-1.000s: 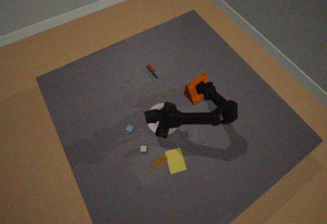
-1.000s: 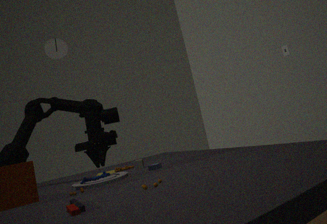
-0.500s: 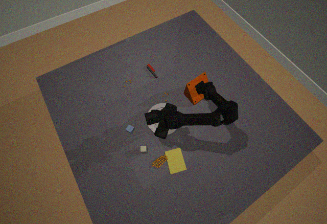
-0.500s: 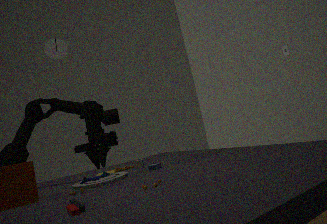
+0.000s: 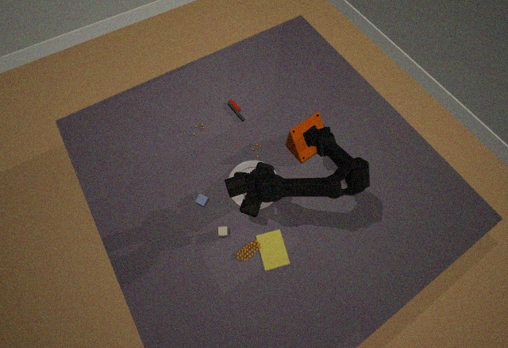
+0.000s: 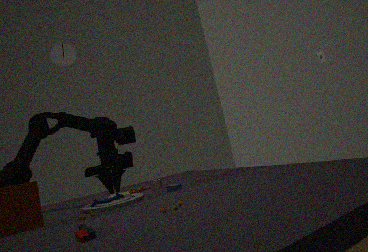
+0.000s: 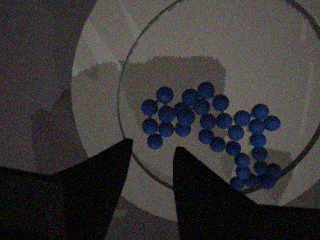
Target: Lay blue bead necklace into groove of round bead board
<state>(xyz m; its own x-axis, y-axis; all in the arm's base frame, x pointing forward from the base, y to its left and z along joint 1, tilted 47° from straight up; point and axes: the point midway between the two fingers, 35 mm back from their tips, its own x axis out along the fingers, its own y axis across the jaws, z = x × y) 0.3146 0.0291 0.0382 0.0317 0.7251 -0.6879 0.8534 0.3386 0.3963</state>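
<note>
Right now the round white bead board is 2 cm behind my gripper tip, 5 cm to the right of it and 2 cm below it. From my gripper tip the other things lie so: cream cube: 17 cm ahead, 3 cm to the left, 1 cm below; then yellow sheet: 7 cm ahead, 18 cm to the left, 3 cm below; then light blue cube: 17 cm ahead, 11 cm to the right, 2 cm below.
</note>
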